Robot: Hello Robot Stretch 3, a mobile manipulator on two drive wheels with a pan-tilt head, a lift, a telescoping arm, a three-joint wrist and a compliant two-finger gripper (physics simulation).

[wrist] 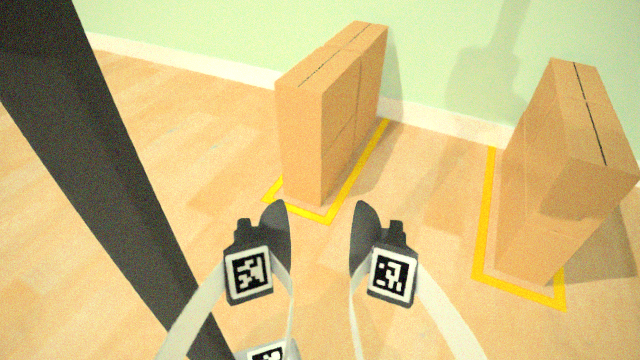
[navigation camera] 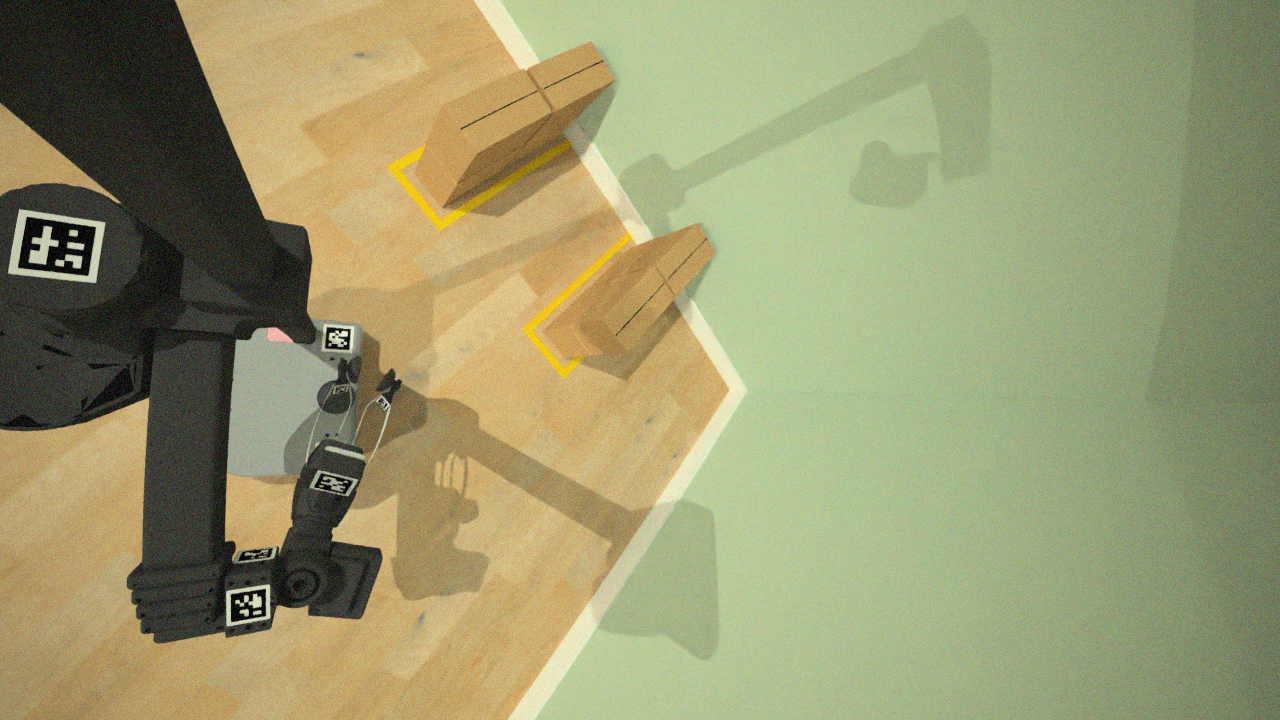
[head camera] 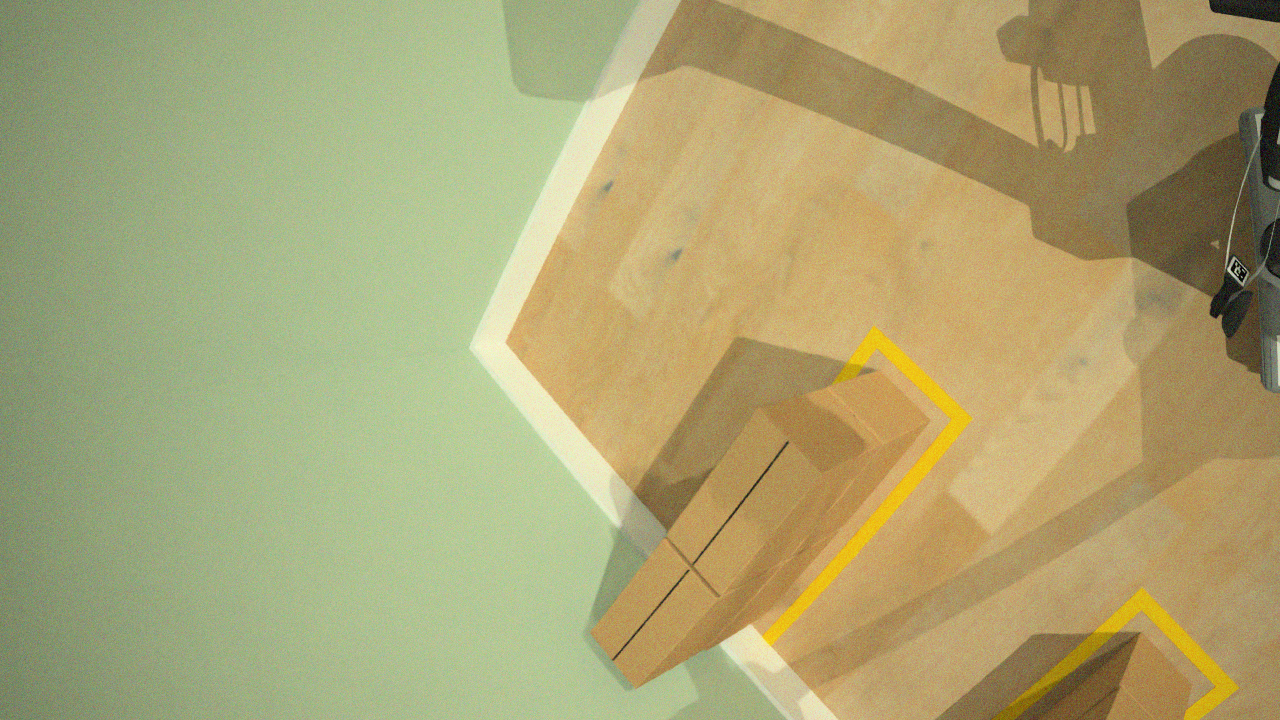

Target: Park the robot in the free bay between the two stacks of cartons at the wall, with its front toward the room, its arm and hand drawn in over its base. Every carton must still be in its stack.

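Frame: origin at the robot's base, x ahead, y left, z up, level; metres.
Where they show: gripper, between the fingertips: (navigation camera: 375,364) (head camera: 1257,341).
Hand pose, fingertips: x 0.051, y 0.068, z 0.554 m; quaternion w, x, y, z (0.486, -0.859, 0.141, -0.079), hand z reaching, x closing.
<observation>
Each offset is from my fingertips to the top centre of the thing. "spot": to the spot under its first point. Level surfaces: height alone.
The corner-side stack of cartons @(dx +0.652, dy +0.204, dz -0.193 m) (head camera: 769,501) (navigation camera: 626,291) (wrist: 565,160) stands upright at the wall within yellow tape @(spot: dx +0.643, dy +0.336, dz -0.552 m) (head camera: 868,528) (navigation camera: 581,281) (wrist: 485,210). The other stack (head camera: 1154,685) (navigation camera: 492,125) (wrist: 330,110) also stands upright at the wall; the head view cuts it off. The bay floor @(dz -0.553 m) (head camera: 948,635) (navigation camera: 537,241) (wrist: 430,170) between them holds no carton. My base (navigation camera: 268,402) is out in the room, apart from both stacks. My gripper (navigation camera: 366,380) (wrist: 319,225) is open and empty, folded back at the base's edge. My arm (navigation camera: 187,438) reaches a little past the base.
The green wall (head camera: 223,358) (navigation camera: 895,313) with a white skirting meets a second wall at a corner beside the corner-side stack. My dark mast (navigation camera: 134,107) (wrist: 100,150) crosses the left of the navigation and wrist views. Shadows of the robot lie over floor and walls.
</observation>
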